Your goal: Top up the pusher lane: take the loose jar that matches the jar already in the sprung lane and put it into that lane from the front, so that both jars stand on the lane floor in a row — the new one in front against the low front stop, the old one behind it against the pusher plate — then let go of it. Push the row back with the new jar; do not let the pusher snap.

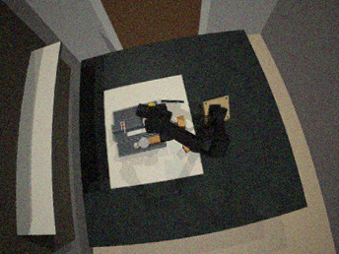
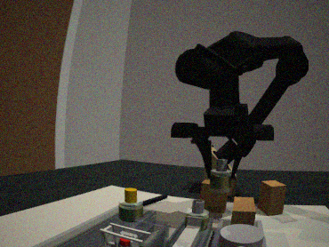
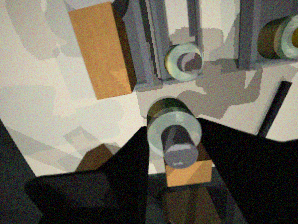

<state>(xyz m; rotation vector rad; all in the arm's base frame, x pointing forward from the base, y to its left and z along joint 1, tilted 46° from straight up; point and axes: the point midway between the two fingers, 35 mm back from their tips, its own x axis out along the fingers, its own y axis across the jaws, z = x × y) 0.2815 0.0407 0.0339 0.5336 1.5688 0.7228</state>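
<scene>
The white mat is 110 mm ahead of my gripper tip, 100 mm below it and 40 mm to the right of it. The rest, counted from my gripper tip: grey disc 130 mm ahead, 70 mm below, 60 mm to the left; thin black stick 180 mm to the right, 90 mm below, 60 mm behind.
</scene>
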